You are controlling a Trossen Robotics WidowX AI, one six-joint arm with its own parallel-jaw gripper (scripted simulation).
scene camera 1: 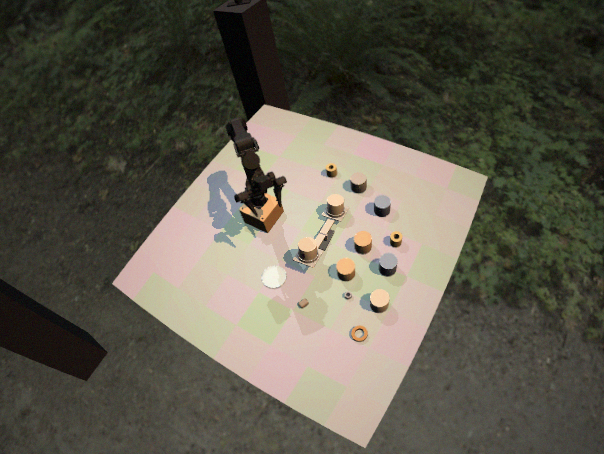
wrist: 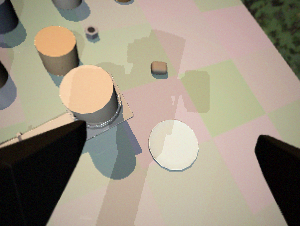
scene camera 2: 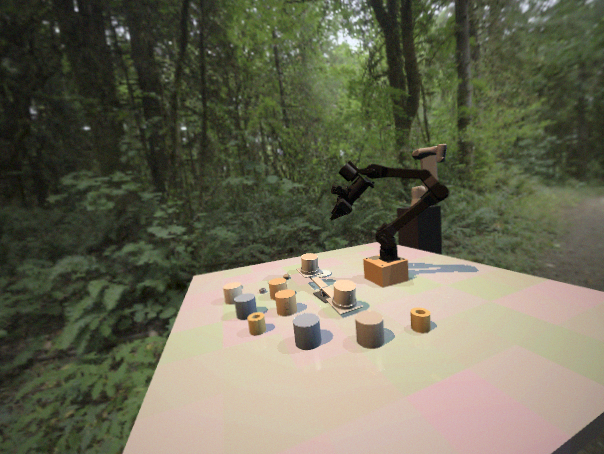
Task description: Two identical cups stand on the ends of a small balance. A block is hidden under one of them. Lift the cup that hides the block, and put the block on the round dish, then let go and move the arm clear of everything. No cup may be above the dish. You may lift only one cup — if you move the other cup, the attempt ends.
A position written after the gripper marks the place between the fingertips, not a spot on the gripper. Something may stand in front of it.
The gripper (scene camera 1: pixel 269 211) is open and holds nothing. Further things: a cup (wrist: pixel 87 91) and a round dish (wrist: pixel 173 145).
The gripper also shows in the wrist view (wrist: pixel 171 135).
